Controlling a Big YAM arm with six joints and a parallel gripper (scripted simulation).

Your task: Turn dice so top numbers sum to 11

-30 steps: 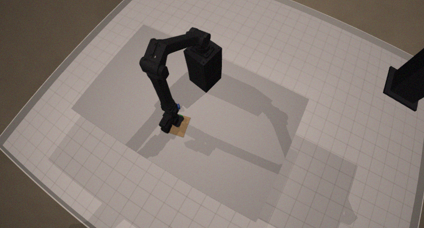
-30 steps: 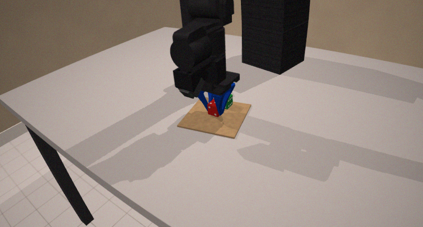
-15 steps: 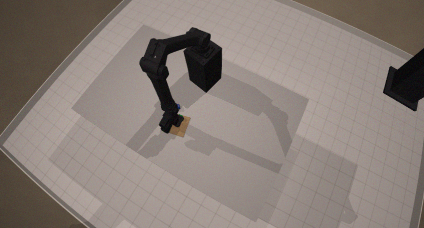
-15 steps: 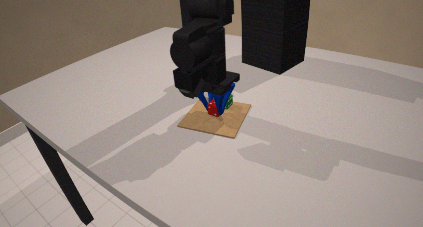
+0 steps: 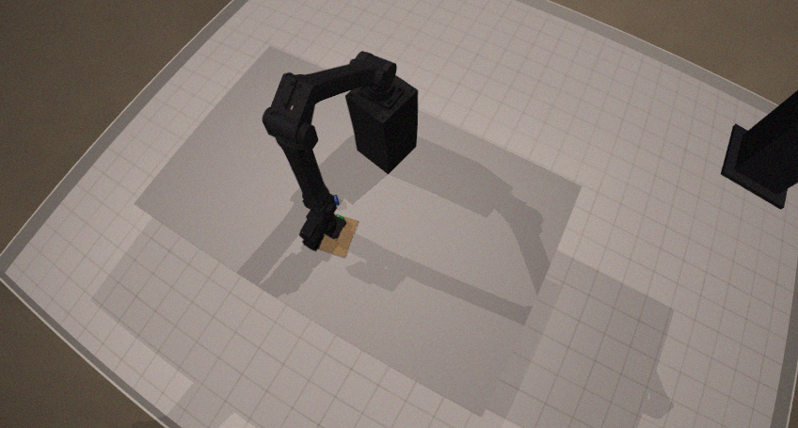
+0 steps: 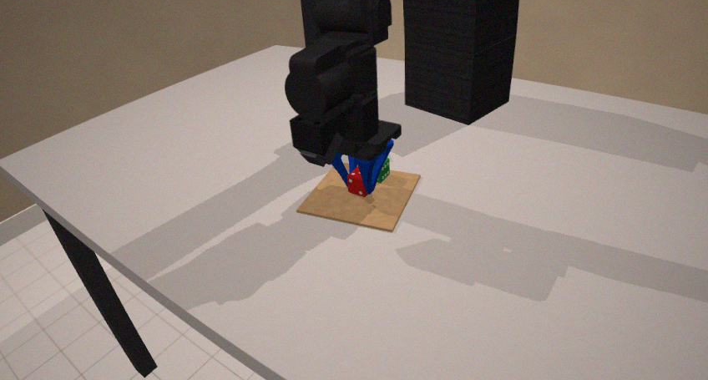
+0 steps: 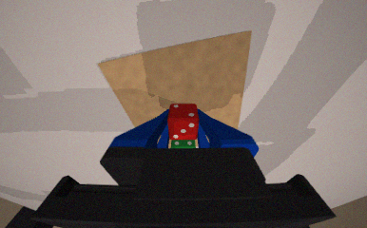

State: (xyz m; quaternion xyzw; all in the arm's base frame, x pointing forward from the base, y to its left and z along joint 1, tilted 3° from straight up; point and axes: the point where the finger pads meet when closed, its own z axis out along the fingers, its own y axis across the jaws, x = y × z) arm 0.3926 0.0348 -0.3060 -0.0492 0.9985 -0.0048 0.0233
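My hand is right at the red die. Round my hand: tan mat (10 mm below); then green die (50 mm behind); then blue die (100 mm behind, 70 mm to the right).
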